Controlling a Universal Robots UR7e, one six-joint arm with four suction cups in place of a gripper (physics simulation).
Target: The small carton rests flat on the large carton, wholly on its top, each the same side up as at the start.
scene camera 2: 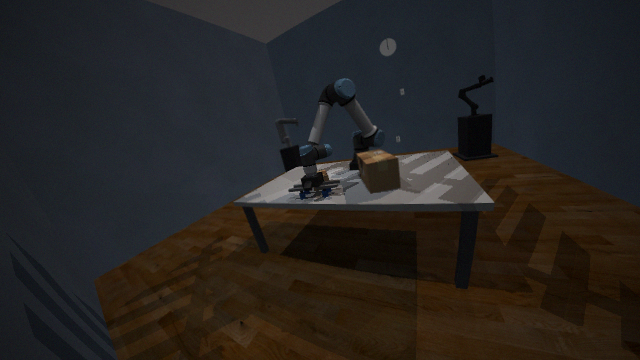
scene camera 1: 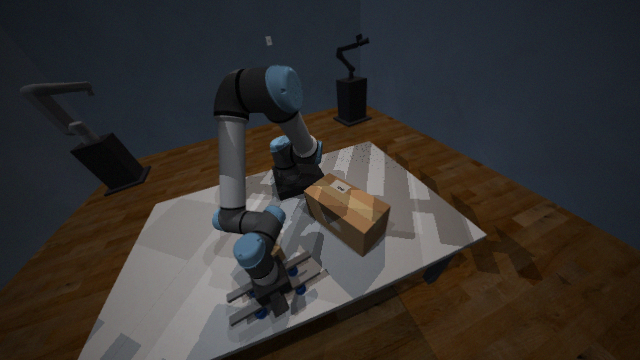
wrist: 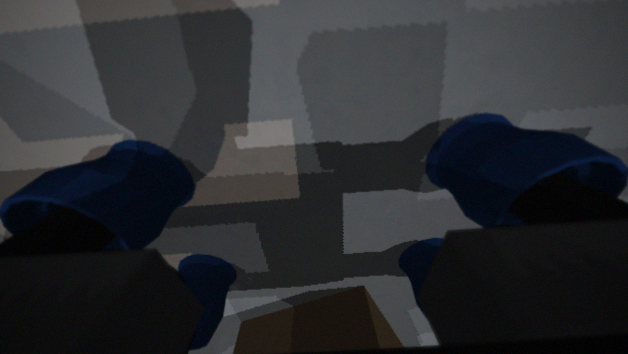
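Seen in the pictures: hand at its tool point: (scene camera 2: pixel 316 194) (wrist: pixel 313 224); arm's base at its link origin: (scene camera 1: pixel 288 176).
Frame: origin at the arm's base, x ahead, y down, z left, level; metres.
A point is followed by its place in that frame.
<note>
The large carton (scene camera 1: pixel 346 210) {y -0.104, x 0.467, z 0.077 m} (scene camera 2: pixel 379 172) {y -0.049, x 0.564, z 0.124 m} lies on the grey table (scene camera 1: pixel 156 268) {y 0.052, x 0.176, z -0.694 m} (scene camera 2: pixel 438 188) {y 0.052, x 0.596, z 0.381 m} to the right of the arm, white label up. The small carton (scene camera 1: pixel 278 251) {y -0.018, x 0.427, z -0.197 m} (scene camera 2: pixel 324 175) {y -0.026, x 0.415, z -0.209 m} (wrist: pixel 316 323) {y 0.037, x 0.448, z -0.246 m} stands on the table just behind the tool; only a sliver of it shows past the wrist. My gripper (scene camera 1: pixel 277 293) {y 0.052, x 0.525, z -0.249 m} (scene camera 2: pixel 314 191) {y 0.052, x 0.525, z -0.249 m} (wrist: pixel 314 211) {y 0.052, x 0.525, z -0.249 m} hangs low over the table near its front edge, beside the small carton. In the wrist view its blue cups face bare table and touch no carton.
The arm's base (scene camera 1: pixel 293 176) {y -0.037, x 0.069, z 0.010 m} stands at the back of the table, close to the large carton. Two dark pedestals with arm figures (scene camera 1: pixel 109 161) (scene camera 1: pixel 351 98) (scene camera 2: pixel 474 134) stand on the wooden floor. The table's front edge is near the tool.
</note>
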